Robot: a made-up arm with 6 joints. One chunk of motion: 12 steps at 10 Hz.
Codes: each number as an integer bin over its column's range. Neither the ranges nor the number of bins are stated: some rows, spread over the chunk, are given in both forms.
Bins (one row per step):
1: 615 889 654 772 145 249
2: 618 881 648 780 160 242
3: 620 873 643 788 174 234
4: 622 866 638 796 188 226
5: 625 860 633 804 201 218
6: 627 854 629 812 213 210
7: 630 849 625 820 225 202
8: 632 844 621 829 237 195
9: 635 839 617 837 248 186
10: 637 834 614 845 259 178
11: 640 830 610 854 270 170
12: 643 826 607 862 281 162
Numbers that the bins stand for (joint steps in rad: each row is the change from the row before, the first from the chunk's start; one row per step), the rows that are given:
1: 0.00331 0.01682 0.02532 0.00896 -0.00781 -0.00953
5: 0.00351 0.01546 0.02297 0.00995 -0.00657 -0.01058
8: 0.00365 0.01471 0.02162 0.01072 -0.00578 -0.01136
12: 0.00387 0.01386 0.02005 0.01175 -0.00481 -0.01249
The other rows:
2: 0.00337 0.01645 0.02465 0.00920 -0.00748 -0.00976
3: 0.00341 0.01607 0.02409 0.00945 -0.00717 -0.01004
4: 0.00345 0.01574 0.02353 0.00970 -0.00686 -0.01031
6: 0.00355 0.01518 0.02252 0.01020 -0.00631 -0.01085
7: 0.00361 0.01494 0.02207 0.01045 -0.00605 -0.01113
9: 0.00371 0.01447 0.02117 0.01097 -0.00554 -0.01167
10: 0.00375 0.01424 0.02084 0.01122 -0.00530 -0.01194
11: 0.00381 0.01405 0.02039 0.01150 -0.00505 -0.01221

